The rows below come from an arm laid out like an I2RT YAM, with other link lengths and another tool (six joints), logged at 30 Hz.
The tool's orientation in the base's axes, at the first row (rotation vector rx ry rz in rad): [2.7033 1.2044 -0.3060]
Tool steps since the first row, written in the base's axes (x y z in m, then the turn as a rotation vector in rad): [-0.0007 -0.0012 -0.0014 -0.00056 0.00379 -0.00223]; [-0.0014 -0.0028 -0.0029 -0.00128 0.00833 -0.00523]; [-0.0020 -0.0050 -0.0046 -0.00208 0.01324 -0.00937]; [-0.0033 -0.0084 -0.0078 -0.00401 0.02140 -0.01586]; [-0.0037 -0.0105 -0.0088 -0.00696 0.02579 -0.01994]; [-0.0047 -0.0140 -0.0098 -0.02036 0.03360 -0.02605]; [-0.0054 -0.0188 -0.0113 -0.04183 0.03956 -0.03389]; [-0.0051 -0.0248 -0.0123 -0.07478 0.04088 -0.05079]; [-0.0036 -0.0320 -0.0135 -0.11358 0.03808 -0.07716]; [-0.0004 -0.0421 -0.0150 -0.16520 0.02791 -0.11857]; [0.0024 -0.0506 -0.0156 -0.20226 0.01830 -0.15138]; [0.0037 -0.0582 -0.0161 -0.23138 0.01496 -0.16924]
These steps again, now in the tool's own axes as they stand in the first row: [-0.0010 0.0002 0.0017 0.00290 -0.00307 0.00134]; [-0.0022 0.0006 0.0036 0.00643 -0.00682 0.00326]; [-0.0037 0.0015 0.0058 0.01045 -0.01094 0.00620]; [-0.0062 0.0026 0.0099 0.01666 -0.01821 0.01079]; [-0.0077 0.0036 0.0114 0.01889 -0.02359 0.01406]; [-0.0106 0.0051 0.0133 0.01725 -0.03919 0.01972]; [-0.0141 0.0076 0.0159 0.00945 -0.05971 0.02845]; [-0.0179 0.0117 0.0183 -0.00687 -0.08635 0.04836]; [-0.0218 0.0175 0.0209 -0.02756 -0.11530 0.07906]; [-0.0265 0.0265 0.0243 -0.05809 -0.14997 0.12752]; [-0.0306 0.0342 0.0266 -0.08088 -0.17355 0.16583]; [-0.0350 0.0401 0.0287 -0.09778 -0.19432 0.18730]
